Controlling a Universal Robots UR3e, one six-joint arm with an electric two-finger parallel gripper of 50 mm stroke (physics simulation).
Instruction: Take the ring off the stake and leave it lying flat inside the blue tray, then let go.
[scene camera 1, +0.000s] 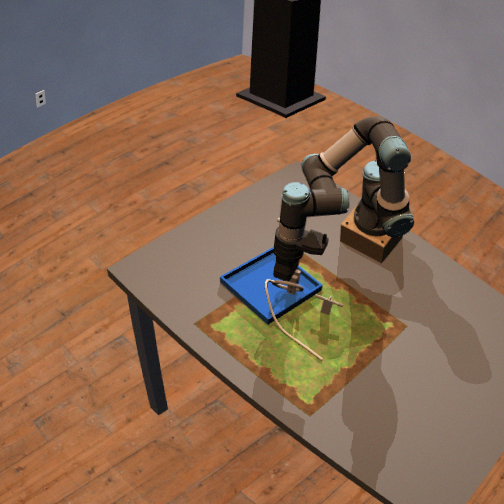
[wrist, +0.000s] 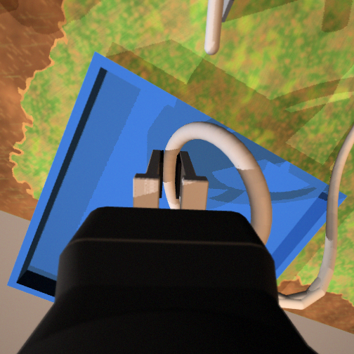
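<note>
The pale ring (scene camera 1: 280, 283) (wrist: 260, 192) is off the stake and hangs over the blue tray (scene camera 1: 245, 300) (wrist: 60, 170), apart from its floor; its shadow falls inside the tray. My gripper (scene camera 1: 294, 284) (wrist: 169, 165) is shut on one side of the ring. The ring's near part is hidden behind the gripper body in the wrist view. The stake (scene camera 1: 336, 302) (wrist: 213, 27) is a thin pale rod on a dark post beside the tray, lying nearly level.
A long, thin, bent pale rod or cord (scene camera 1: 275, 320) (wrist: 332, 220) passes over the tray's edge and out above the green and brown mat (scene camera 1: 300, 395) (wrist: 45, 95). Whether it joins the ring is unclear. The arm's wooden base block (scene camera 1: 367, 245) stands at the table's back right.
</note>
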